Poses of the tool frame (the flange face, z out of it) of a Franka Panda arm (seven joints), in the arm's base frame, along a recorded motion.
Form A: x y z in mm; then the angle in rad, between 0 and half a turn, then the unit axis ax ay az.
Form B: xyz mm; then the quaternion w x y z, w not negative. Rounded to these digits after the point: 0 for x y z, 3 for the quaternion.
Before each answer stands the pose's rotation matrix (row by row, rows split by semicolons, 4 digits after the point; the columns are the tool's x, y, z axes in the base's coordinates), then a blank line. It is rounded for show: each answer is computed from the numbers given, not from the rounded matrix.
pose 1, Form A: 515 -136 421 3.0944 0.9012 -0.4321 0.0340
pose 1, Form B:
0.6245 -0.7800 0.0409; -0.7768 -0.6257 -0.0719; 0.0816 0.0131 -0.9966

515 -136 421 0.024 0.901 -0.432 0.034
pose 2, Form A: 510 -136 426 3.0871 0.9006 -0.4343 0.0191
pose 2, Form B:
0.6223 -0.7827 0.0107; -0.7806 -0.6216 -0.0656; 0.0580 0.0325 -0.9978

510 -136 426 0.027 0.900 -0.434 0.019
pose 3, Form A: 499 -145 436 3.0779 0.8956 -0.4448 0.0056
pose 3, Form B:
0.6046 -0.7963 -0.0183; -0.7956 -0.6027 -0.0620; 0.0383 0.0520 -0.9979

499 -145 436 0.032 0.895 -0.445 0.006
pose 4, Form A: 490 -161 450 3.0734 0.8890 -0.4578 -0.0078
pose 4, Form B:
0.5812 -0.8125 -0.0450; -0.8136 -0.5790 -0.0534; 0.0173 0.0677 -0.9976

490 -161 450 0.034 0.888 -0.458 -0.008
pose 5, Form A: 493 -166 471 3.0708 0.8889 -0.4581 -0.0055
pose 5, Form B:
0.5808 -0.8130 -0.0422; -0.8138 -0.5783 -0.0578; 0.0226 0.0679 -0.9974

493 -166 471 0.035 0.888 -0.458 -0.005
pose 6, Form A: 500 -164 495 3.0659 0.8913 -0.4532 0.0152
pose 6, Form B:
0.5894 -0.8078 -0.0072; -0.8055 -0.5870 -0.0812; 0.0613 0.0536 -0.9967

500 -164 495 0.038 0.891 -0.453 0.015
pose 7, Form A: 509 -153 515 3.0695 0.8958 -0.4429 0.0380
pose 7, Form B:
0.6053 -0.7952 0.0361; -0.7897 -0.6056 -0.0981; 0.0999 0.0309 -0.9945

509 -153 515 0.036 0.895 -0.443 0.038
